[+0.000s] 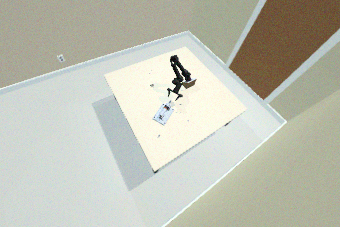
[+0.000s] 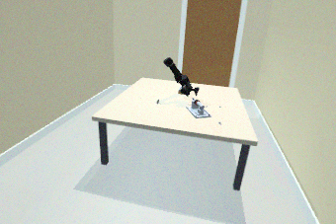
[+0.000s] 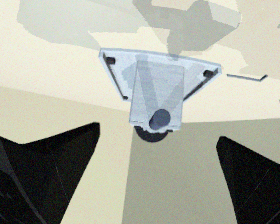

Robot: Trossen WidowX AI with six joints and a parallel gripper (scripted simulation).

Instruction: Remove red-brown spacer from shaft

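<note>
Now: the shaft 7 cm ahead of my gripper tip, 4 cm to the left of it and 1 cm below it. The rest, counted from my gripper tip: light grey base plate 14 cm ahead, 8 cm to the left, 4 cm below; red-brown spacer 11 cm ahead, 7 cm to the left, 1 cm below.
</note>
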